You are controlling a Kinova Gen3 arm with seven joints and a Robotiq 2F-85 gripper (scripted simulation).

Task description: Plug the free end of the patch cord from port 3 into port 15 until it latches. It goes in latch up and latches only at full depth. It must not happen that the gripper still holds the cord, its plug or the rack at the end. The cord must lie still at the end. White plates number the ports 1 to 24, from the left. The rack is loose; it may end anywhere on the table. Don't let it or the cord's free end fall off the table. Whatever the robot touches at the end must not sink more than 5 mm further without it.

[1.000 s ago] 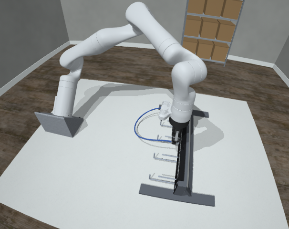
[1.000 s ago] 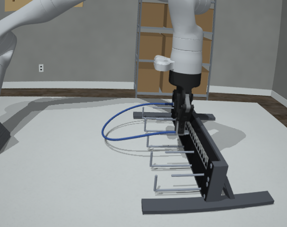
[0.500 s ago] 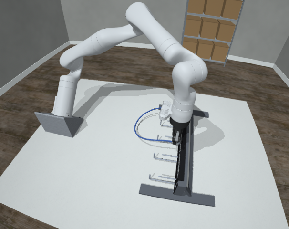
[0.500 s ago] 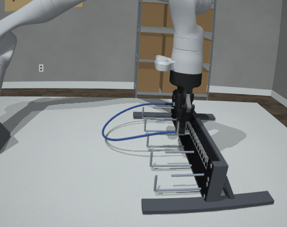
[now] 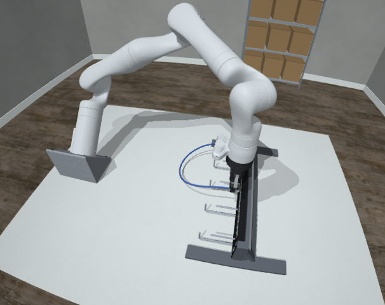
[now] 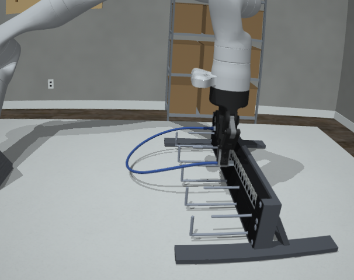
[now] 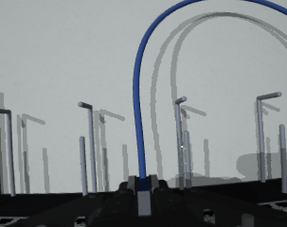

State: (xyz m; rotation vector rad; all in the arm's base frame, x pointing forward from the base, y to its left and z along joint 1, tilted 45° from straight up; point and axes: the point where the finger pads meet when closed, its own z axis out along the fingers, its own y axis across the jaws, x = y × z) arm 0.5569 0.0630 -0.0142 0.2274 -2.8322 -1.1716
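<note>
The plug lies 1 cm ahead of my hand and 1 cm below it.
</note>
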